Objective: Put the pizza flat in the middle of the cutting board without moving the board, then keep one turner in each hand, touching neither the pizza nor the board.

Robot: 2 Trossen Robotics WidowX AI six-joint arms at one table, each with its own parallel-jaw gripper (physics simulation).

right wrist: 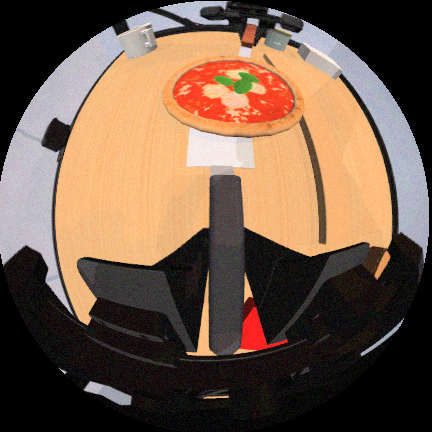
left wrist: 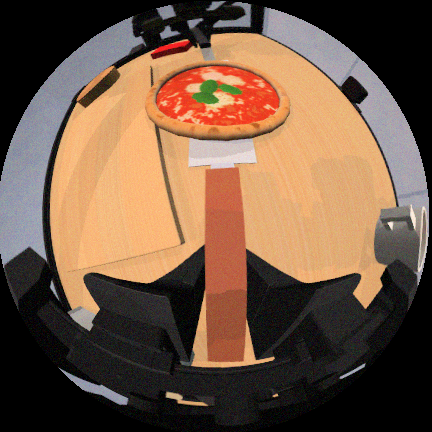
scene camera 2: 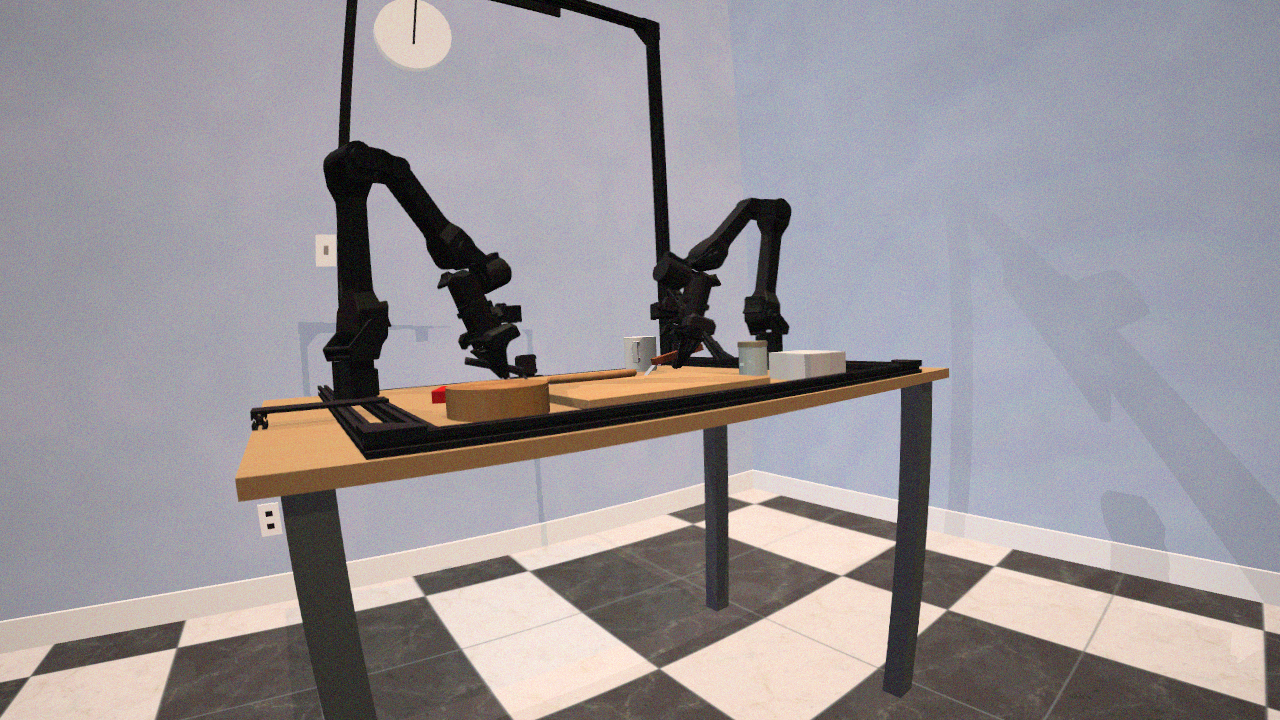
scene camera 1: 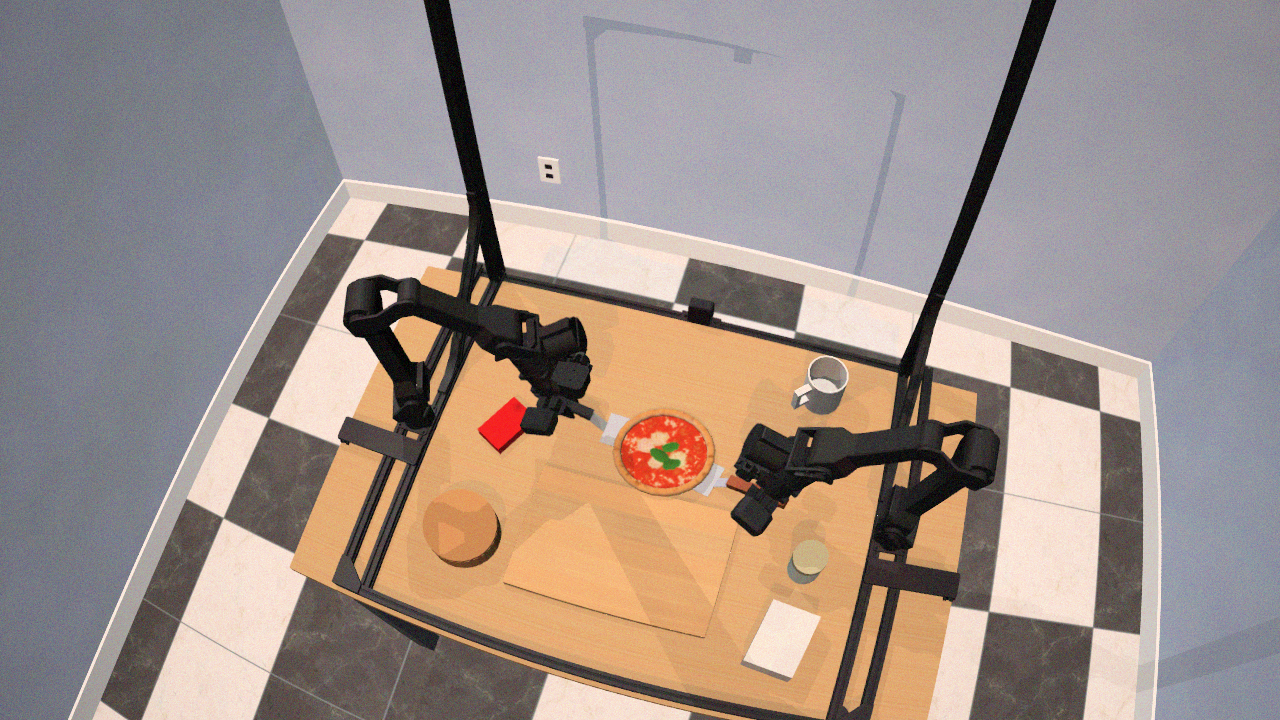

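Note:
The pizza point(scene camera 1: 664, 452) point(scene camera 2: 595, 377) point(left wrist: 217, 100) point(right wrist: 234, 95) lies flat on the table, beyond the long back edge of the cutting board point(scene camera 1: 626, 573) point(left wrist: 115, 200). My left gripper point(scene camera 1: 759, 492) point(left wrist: 222, 250) is shut on the red-brown handle of one turner point(left wrist: 225, 215) point(scene camera 1: 709, 480); part of its blade is hidden beneath the pizza's right side in scene camera 1. My right gripper point(scene camera 1: 559, 405) point(right wrist: 222, 232) is shut on the dark grey handle of the other turner point(right wrist: 226, 210) point(scene camera 1: 614, 429); part of its blade is hidden beneath the opposite side. Both grippers are low over the table.
A red block point(scene camera 1: 503, 425) lies by my right gripper. A round wooden piece point(scene camera 1: 460, 523) stands left of the board in scene camera 1. A mug point(scene camera 1: 825, 385) stands behind my left gripper, a jar point(scene camera 1: 810, 557) and a white box point(scene camera 1: 783, 635) in front of it.

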